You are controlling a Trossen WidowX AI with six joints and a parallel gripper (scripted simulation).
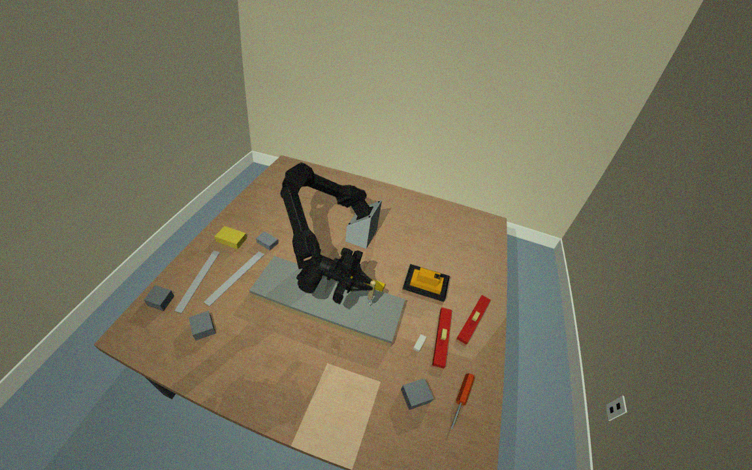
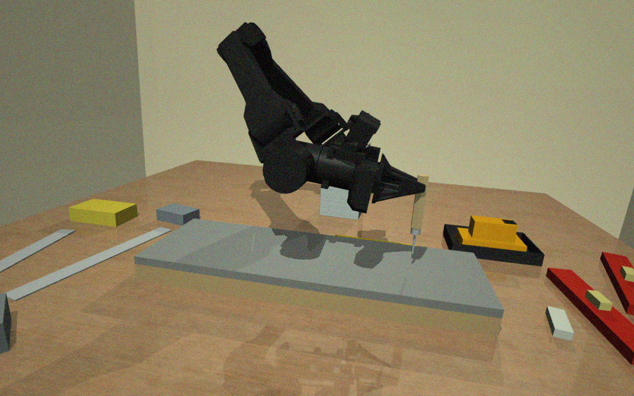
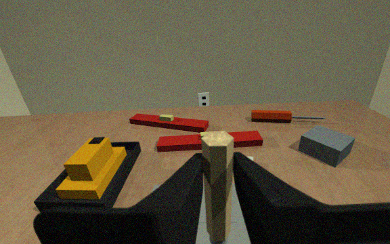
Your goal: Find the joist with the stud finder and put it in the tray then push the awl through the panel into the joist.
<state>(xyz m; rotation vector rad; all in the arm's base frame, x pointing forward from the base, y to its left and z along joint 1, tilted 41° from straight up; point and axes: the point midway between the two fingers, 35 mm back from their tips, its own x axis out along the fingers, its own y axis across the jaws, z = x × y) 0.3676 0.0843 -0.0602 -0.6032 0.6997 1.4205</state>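
My gripper tip is now 6 cm above the awl. From my gripper tip the other things lie so: thin yellow bar: 13 cm behind, 6 cm to the right, 16 cm below; yellow stud finder: 21 cm behind, 19 cm to the left, 12 cm below; small white block: 5 cm ahead, 20 cm to the left, 16 cm below.
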